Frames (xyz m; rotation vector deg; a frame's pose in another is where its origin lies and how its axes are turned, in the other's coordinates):
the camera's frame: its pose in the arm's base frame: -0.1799 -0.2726 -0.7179 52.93 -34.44 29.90
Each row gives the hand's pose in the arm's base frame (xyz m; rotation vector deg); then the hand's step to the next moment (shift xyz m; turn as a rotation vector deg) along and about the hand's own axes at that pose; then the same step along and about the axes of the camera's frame.
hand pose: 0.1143 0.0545 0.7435 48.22 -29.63 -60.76
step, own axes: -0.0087 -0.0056 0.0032 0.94 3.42 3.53
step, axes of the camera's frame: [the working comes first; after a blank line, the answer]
step, axes of the arm's base frame: -0.0090 0.0055 -0.0025 -0.31 -1.28 4.83

-0.0073 0.0072 -0.0035 2.83 2.32 3.41
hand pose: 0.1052 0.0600 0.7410 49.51 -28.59 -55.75
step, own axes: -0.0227 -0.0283 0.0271 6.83 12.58 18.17
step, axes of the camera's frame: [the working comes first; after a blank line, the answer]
step, axes of the arm's base frame: -0.0447 0.0008 -0.0073 -3.17 -9.75 20.74

-0.0370 0.0251 0.0071 10.19 9.02 18.70
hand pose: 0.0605 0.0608 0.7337 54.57 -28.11 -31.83
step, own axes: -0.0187 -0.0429 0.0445 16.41 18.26 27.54
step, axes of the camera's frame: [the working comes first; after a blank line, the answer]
step, axes of the arm's base frame: -0.0511 -0.0354 -0.0176 -0.40 -19.00 31.62

-0.0543 0.0051 0.0347 18.09 8.81 30.92
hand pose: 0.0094 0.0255 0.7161 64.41 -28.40 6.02
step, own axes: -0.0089 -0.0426 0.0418 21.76 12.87 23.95
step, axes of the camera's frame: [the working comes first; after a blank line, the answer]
step, axes of the arm's base frame: -0.0077 -0.0542 -0.0255 7.28 -19.08 28.21

-0.0312 -0.0369 0.0361 21.30 1.85 27.49
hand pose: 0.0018 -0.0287 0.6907 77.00 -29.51 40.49
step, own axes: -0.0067 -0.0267 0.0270 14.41 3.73 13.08
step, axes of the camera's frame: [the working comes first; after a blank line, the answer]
step, axes of the arm's base frame: 0.0162 -0.0296 -0.0186 8.09 -10.25 14.90

-0.0056 -0.0361 0.0125 14.29 -1.86 13.60
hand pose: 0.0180 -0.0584 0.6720 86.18 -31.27 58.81
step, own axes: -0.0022 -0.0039 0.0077 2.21 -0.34 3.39
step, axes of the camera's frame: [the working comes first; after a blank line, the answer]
step, axes of the arm's base frame: 0.0043 -0.0070 -0.0035 2.39 -2.70 1.88

-0.0003 -0.0083 0.0032 2.56 -1.83 2.56
